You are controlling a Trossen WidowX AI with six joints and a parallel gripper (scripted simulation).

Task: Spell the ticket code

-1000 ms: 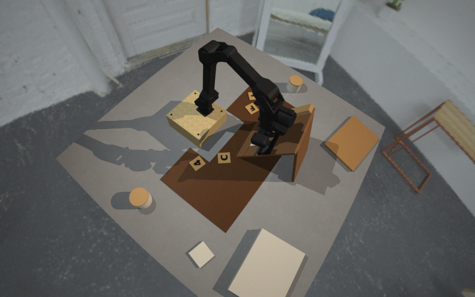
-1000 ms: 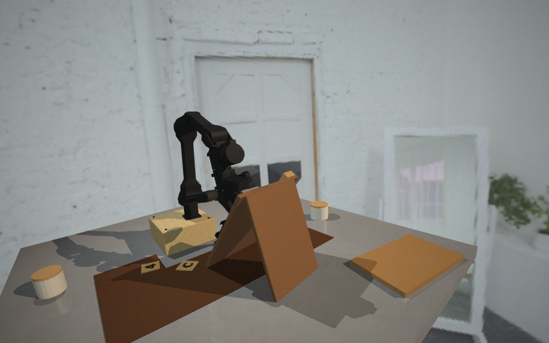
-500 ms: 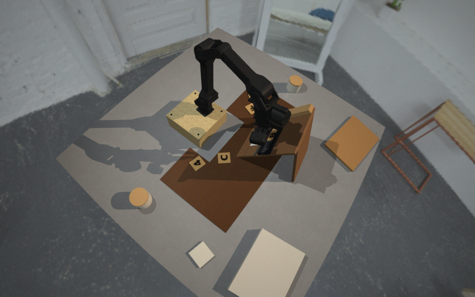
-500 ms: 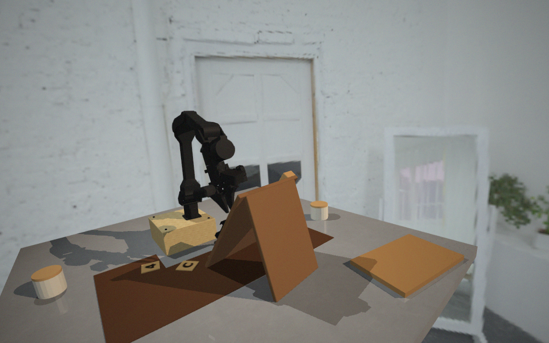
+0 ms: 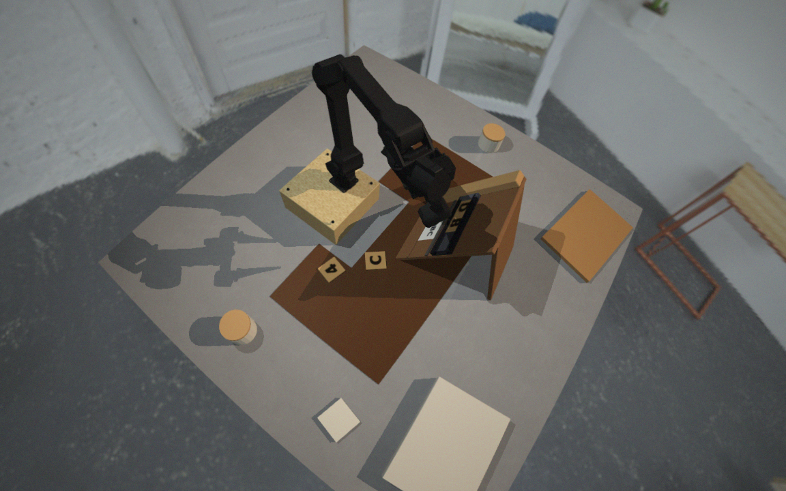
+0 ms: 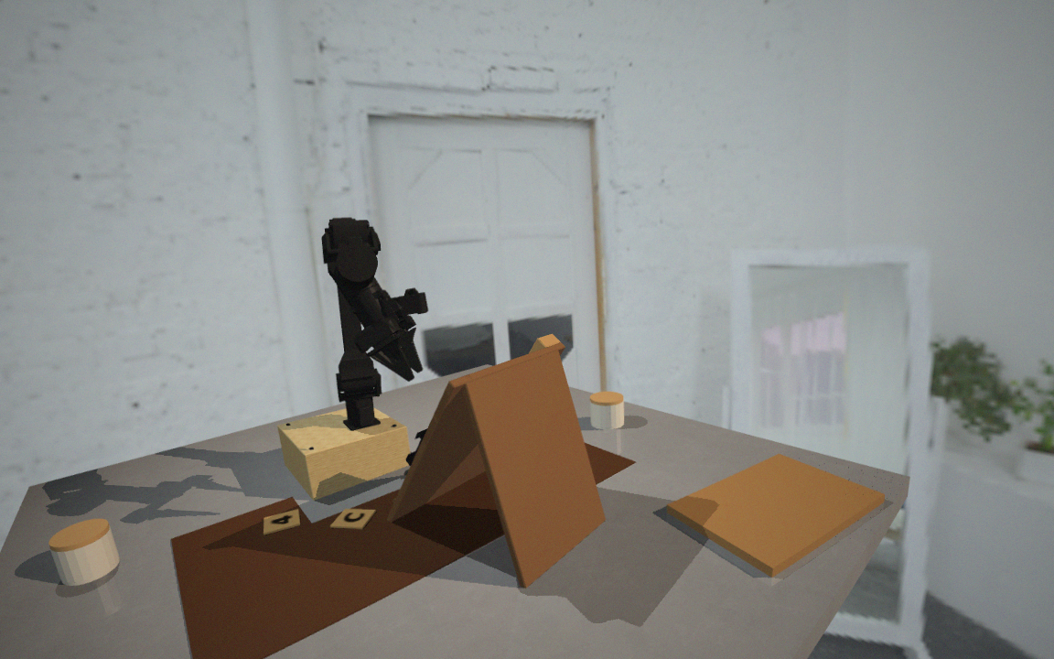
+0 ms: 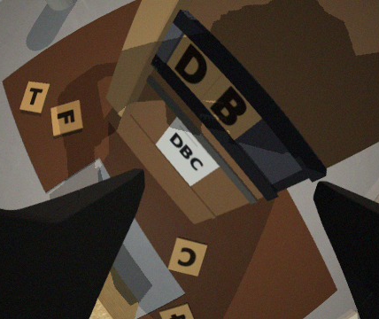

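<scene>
Right now the C tile is 25 cm below my gripper tip, 12 cm to the right of it and 7 cm behind it. From my gripper tip the other things lie so: brown mat 25 cm below, 9 cm behind, 2 cm to the right; D tile 10 cm to the left, 9 cm below, 4 cm ahead; white ticket 17 cm below, 4 cm to the left.
</scene>
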